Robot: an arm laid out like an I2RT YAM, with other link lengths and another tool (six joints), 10 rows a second.
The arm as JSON. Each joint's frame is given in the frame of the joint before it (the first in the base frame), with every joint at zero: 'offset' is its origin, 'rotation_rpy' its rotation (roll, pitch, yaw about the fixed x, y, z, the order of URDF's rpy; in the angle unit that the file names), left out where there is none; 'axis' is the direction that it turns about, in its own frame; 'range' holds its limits. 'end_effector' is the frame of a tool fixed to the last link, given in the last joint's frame.
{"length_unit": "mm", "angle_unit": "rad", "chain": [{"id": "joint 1", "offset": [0.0, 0.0, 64.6], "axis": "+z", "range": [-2.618, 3.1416]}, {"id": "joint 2", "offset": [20.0, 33.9, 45.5], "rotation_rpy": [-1.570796, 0.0, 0.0], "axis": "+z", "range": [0.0, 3.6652]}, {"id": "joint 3", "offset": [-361.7, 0.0, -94.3], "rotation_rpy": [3.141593, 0.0, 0.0], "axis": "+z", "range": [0.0, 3.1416]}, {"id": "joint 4", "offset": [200.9, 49.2, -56.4], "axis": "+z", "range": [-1.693, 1.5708]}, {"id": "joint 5", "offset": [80.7, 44.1, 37.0], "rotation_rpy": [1.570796, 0.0, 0.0], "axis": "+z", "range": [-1.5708, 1.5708]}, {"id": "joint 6", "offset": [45.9, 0.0, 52.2], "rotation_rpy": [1.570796, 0.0, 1.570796], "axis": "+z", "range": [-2.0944, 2.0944]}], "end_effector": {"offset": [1.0, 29.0, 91.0], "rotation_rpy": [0.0, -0.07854, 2.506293]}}
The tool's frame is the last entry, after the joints.
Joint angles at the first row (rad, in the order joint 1, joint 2, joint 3, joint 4, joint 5, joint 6):
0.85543, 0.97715, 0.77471, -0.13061, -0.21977, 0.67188
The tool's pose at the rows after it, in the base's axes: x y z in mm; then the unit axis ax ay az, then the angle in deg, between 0 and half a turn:
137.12 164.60 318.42 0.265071 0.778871 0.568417 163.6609
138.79 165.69 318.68 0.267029 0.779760 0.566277 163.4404
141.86 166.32 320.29 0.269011 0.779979 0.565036 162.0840
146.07 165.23 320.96 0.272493 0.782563 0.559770 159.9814
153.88 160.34 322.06 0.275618 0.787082 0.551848 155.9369
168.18 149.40 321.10 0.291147 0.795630 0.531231 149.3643
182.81 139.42 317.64 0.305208 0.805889 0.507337 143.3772
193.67 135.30 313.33 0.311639 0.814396 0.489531 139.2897
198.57 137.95 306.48 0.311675 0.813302 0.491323 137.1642
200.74 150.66 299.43 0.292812 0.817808 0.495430 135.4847
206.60 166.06 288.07 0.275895 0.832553 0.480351 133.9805
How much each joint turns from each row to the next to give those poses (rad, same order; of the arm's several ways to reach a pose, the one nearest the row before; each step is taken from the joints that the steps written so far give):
-0.00035, 0.00229, -0.00310, 0.00559, 0.00871, -0.00153
0.00242, 0.00652, 0.00562, -0.00303, 0.00819, 0.00000
0.01110, 0.00325, 0.00806, -0.00198, 0.03180, -0.00699
0.01055, 0.00248, 0.01064, -0.01186, 0.04429, -0.01531
0.00070, -0.00035, 0.01255, -0.01422, 0.06191, -0.03976
-0.01027, 0.00338, 0.01350, -0.02219, 0.10492, -0.05539
-0.01616, 0.01342, 0.00003, -0.00006, 0.09145, -0.05519
-0.00247, 0.01870, -0.01163, 0.02279, 0.06773, -0.04040
0.01973, 0.00992, -0.04939, 0.07718, 0.04539, -0.01458
0.06039, 0.02652, -0.04670, 0.08898, 0.05516, -0.02673
0.04919, 0.06078, -0.02479, 0.06223, 0.05474, -0.02972

